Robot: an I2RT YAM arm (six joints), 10 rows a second.
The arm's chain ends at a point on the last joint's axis. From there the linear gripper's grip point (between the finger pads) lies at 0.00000 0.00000 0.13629 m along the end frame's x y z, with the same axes.
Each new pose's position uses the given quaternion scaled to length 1; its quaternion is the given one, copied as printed.
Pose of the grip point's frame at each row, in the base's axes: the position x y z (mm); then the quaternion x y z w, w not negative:
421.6 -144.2 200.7 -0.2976 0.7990 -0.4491 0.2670
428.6 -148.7 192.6 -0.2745 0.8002 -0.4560 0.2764
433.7 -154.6 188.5 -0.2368 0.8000 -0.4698 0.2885
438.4 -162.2 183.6 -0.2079 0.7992 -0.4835 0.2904
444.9 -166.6 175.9 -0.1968 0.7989 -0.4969 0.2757
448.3 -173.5 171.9 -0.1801 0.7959 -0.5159 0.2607
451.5 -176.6 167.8 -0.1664 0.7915 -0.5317 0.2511
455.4 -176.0 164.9 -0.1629 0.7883 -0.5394 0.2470
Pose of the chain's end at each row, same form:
327.0 -68.0 262.6 -0.2976 0.7990 -0.4491 0.2670
334.2 -69.9 251.4 -0.2745 0.8002 -0.4560 0.2764
340.5 -70.8 241.9 -0.2368 0.8000 -0.4698 0.2885
347.7 -73.3 233.2 -0.2079 0.7992 -0.4835 0.2904
358.2 -73.2 224.2 -0.1968 0.7989 -0.4969 0.2757
366.4 -74.4 217.1 -0.1801 0.7959 -0.5159 0.2607
373.2 -73.3 209.8 -0.1664 0.7915 -0.5317 0.2511
378.4 -71.1 205.2 -0.1629 0.7883 -0.5394 0.2470

